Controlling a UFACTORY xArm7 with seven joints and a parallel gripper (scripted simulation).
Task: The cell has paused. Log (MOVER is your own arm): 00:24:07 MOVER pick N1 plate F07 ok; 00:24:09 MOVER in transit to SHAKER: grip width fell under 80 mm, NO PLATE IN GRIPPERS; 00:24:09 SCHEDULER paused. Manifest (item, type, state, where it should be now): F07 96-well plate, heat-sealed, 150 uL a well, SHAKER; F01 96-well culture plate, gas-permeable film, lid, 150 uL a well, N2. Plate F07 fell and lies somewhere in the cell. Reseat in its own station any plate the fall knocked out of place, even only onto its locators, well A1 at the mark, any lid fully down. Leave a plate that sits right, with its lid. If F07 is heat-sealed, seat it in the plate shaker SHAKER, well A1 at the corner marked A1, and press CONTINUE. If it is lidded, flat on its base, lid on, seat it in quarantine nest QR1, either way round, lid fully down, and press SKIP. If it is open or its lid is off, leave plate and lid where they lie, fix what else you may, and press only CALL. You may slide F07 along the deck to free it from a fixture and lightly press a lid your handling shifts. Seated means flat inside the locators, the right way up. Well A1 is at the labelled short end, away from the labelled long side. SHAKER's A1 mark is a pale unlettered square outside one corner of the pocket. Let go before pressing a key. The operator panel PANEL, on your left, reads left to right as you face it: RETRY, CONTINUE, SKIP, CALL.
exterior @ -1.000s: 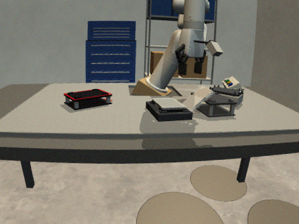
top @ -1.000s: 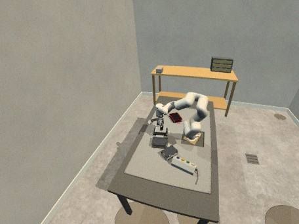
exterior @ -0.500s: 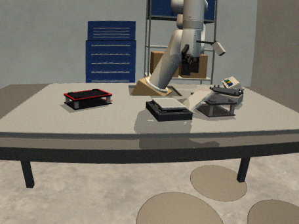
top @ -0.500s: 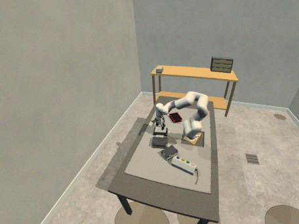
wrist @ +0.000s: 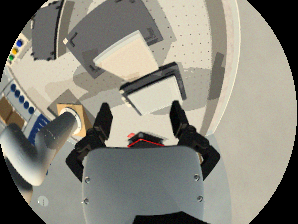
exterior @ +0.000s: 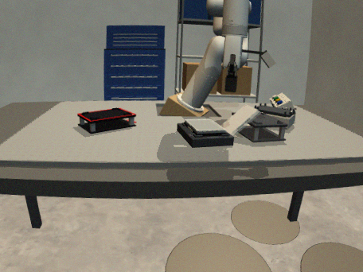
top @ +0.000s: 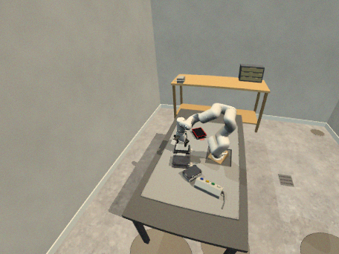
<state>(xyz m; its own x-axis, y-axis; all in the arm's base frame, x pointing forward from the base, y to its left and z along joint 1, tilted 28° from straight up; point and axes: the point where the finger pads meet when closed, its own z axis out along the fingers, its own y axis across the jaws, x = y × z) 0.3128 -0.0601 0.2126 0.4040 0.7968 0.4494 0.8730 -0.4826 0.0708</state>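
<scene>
My hand is 11 cm above the pale plate and 3 cm to the right of it. The rest, counted from my hand: pale lid 11 cm below, 8 cm to the right, 1 cm ahead.
</scene>
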